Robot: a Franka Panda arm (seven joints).
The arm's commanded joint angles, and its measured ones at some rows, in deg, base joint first. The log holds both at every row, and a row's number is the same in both.
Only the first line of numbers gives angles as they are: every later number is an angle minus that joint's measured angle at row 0.
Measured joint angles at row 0:
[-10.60, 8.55, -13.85, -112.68, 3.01, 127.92, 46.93]
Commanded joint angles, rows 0 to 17:
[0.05, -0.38, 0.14, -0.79, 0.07, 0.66, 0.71]
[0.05, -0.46, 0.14, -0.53, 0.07, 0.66, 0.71]
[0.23, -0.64, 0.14, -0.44, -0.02, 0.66, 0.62]
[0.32, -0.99, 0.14, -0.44, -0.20, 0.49, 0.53]
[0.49, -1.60, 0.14, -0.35, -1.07, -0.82, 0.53]
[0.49, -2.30, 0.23, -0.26, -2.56, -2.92, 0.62]
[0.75, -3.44, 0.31, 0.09, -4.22, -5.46, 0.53]
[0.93, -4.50, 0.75, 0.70, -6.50, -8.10, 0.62]
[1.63, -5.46, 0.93, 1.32, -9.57, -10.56, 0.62]
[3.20, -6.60, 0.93, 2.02, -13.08, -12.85, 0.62]
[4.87, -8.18, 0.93, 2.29, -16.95, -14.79, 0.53]
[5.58, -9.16, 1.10, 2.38, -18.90, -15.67, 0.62]
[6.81, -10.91, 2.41, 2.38, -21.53, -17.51, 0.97]
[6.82, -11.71, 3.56, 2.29, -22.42, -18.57, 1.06]
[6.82, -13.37, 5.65, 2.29, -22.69, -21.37, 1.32]
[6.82, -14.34, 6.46, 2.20, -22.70, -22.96, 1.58]
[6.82, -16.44, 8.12, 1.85, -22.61, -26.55, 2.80]
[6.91, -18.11, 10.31, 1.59, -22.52, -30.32, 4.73]
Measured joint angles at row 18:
[6.83, -12.57, 5.45, 2.88, -20.76, -21.94, 1.09]
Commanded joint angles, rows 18 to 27:
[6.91, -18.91, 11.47, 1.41, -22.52, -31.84, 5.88]
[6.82, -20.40, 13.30, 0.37, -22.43, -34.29, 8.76]
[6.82, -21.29, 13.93, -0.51, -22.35, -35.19, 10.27]
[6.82, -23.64, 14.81, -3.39, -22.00, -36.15, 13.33]
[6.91, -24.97, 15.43, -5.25, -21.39, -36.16, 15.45]
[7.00, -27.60, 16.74, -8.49, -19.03, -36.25, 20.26]
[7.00, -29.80, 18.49, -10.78, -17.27, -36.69, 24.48]
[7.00, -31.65, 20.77, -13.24, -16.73, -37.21, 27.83]
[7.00, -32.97, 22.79, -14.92, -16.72, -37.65, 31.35]
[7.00, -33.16, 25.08, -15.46, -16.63, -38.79, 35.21]
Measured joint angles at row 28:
[7.44, -27.96, 19.28, -9.29, -17.51, -37.22, 25.12]
